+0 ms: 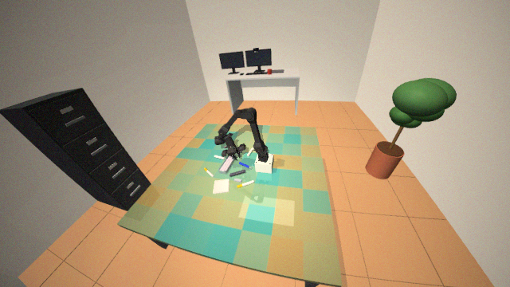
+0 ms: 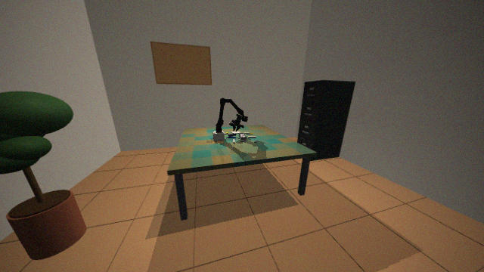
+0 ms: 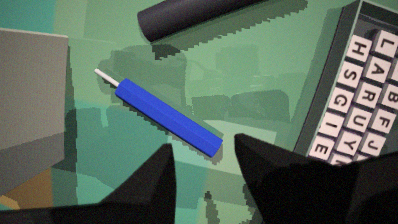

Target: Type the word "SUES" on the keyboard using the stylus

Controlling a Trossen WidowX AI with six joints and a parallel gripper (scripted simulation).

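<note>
The blue stylus is 70 mm behind my gripper tip, 10 mm to the right of it and 70 mm below it. Also, from my gripper tip: white notepad: 40 mm ahead, 220 mm to the left, 70 mm below; then black bar: 20 mm behind, 80 mm to the left, 60 mm below; then grey stylus tip: 100 mm behind, 70 mm below.
</note>
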